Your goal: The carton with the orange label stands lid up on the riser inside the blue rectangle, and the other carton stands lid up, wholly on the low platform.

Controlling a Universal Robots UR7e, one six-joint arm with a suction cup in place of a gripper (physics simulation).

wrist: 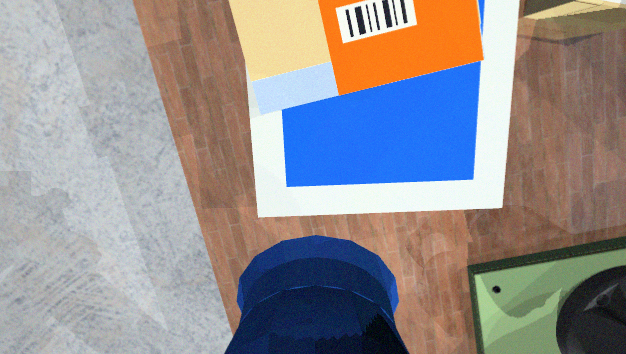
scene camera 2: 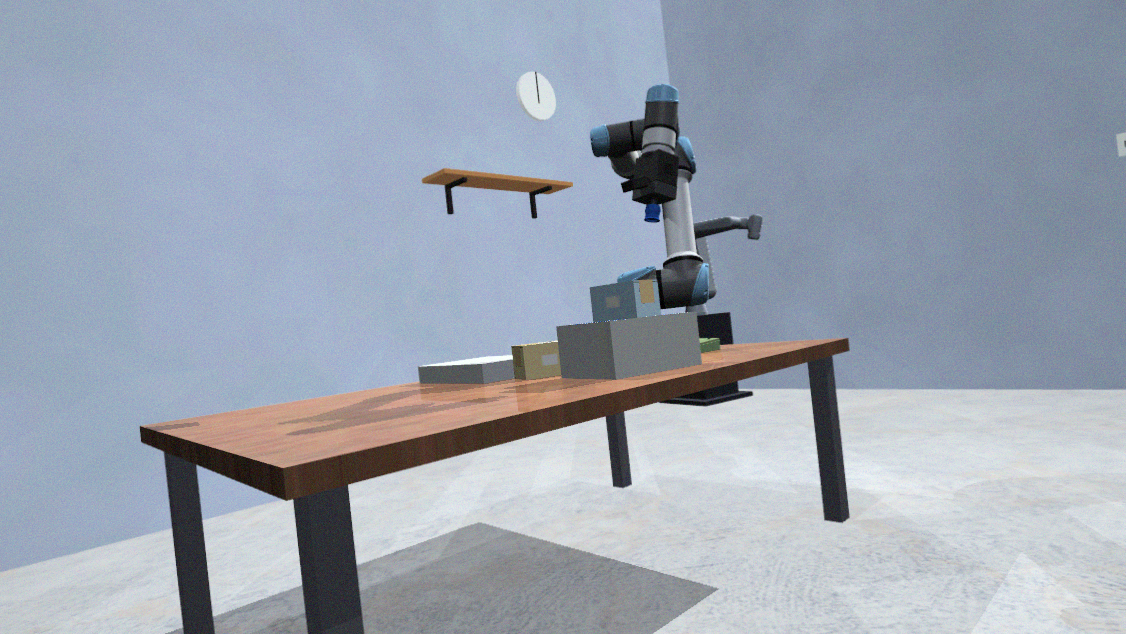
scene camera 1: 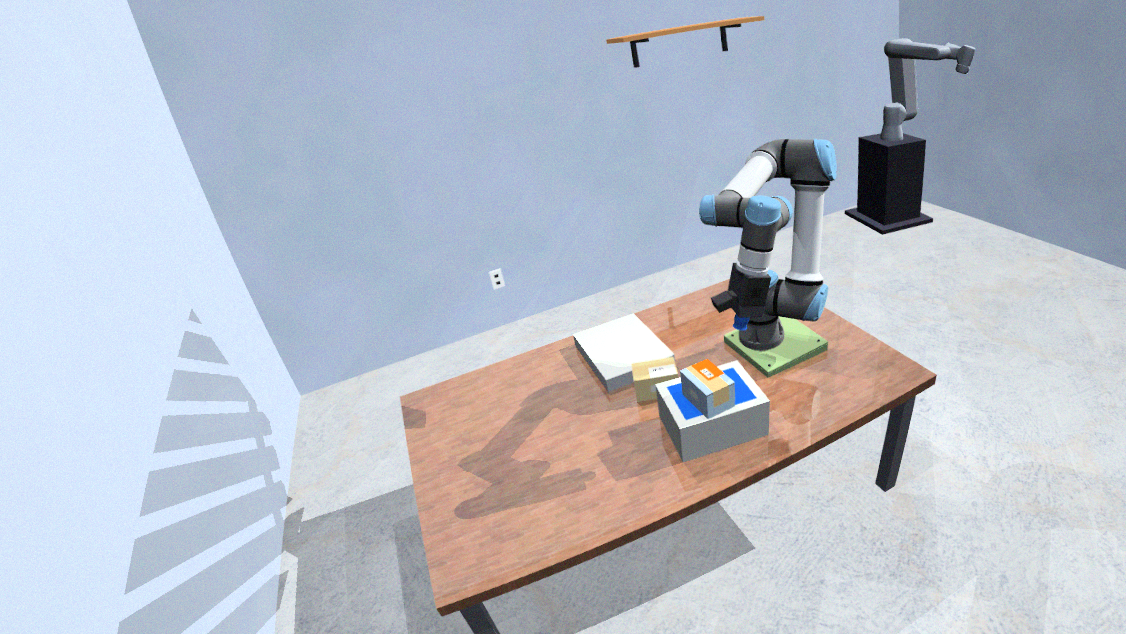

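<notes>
The orange-label carton (scene camera 1: 707, 388) (scene camera 2: 624, 301) (wrist: 400, 55) sits on the riser (scene camera 1: 724, 433) (scene camera 2: 657, 346) (wrist: 380, 198), label facing up. It is turned relative to the blue rectangle (scene camera 1: 743, 388) (wrist: 385, 140); in scene camera 1 its near bottom corner seems to reach over the rectangle's edge onto the white border. The other carton (scene camera 1: 654, 385) (scene camera 2: 535, 360), yellowish with white labels, stands on the table between riser and low platform (scene camera 1: 618, 344) (scene camera 2: 449, 373); whether its lid faces up I cannot tell. My suction cup (scene camera 1: 740, 323) (scene camera 2: 652, 213) (wrist: 317, 270) hangs free in the air, off the riser's arm-base side, holding nothing.
The arm's green base plate (scene camera 1: 787, 355) (scene camera 2: 709, 344) (wrist: 515, 320) lies on the wooden table (scene camera 1: 535, 441) (scene camera 2: 378, 409) near the riser. The yellowish carton is close to the riser and the platform's near corner. A wall shelf (scene camera 1: 685, 29) (scene camera 2: 496, 181) hangs behind.
</notes>
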